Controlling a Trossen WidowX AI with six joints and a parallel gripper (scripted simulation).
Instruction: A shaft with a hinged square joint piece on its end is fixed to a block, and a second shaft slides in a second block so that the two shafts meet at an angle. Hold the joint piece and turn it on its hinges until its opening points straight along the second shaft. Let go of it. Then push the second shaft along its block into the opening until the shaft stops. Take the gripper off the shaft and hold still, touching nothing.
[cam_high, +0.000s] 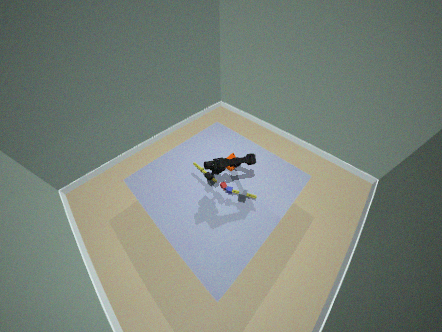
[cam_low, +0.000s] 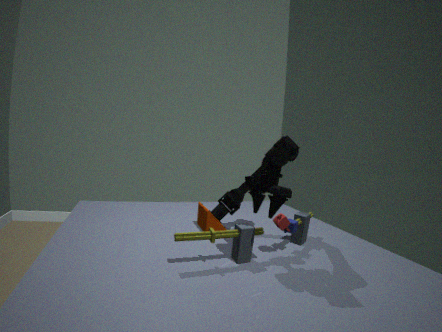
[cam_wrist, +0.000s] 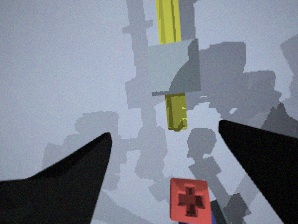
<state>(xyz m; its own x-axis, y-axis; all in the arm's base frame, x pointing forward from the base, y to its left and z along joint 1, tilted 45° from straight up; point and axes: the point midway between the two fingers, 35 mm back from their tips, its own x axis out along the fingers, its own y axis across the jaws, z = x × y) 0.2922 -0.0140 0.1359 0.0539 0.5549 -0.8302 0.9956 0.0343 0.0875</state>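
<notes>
The red square joint piece is 10 cm to the left of my gripper tip, 4 cm below it and 3 cm behind it.
</notes>
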